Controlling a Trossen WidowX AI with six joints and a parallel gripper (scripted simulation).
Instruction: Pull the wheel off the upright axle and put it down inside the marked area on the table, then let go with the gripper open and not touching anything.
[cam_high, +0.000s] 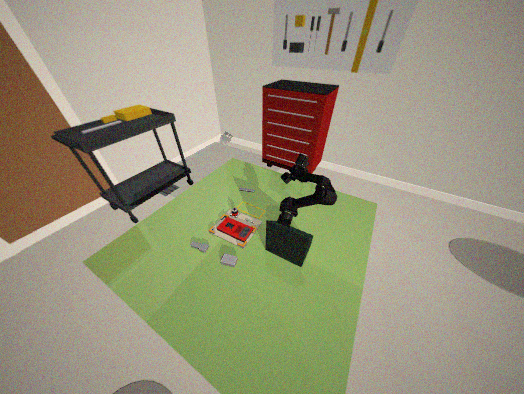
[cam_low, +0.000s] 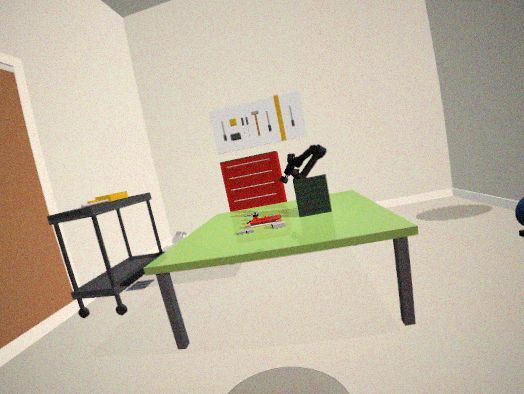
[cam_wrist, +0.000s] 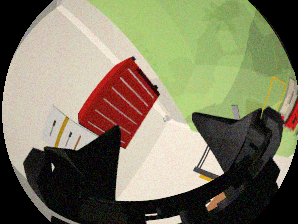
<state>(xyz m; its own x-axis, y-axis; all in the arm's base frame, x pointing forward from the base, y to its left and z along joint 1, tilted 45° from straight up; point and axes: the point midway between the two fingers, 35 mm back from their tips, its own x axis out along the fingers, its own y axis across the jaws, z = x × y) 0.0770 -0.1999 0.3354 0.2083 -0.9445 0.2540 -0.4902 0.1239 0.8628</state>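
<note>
Right now my gripper tip is 28 cm short of the wheel, 33 cm to the right of it and 20 cm above it.
</note>
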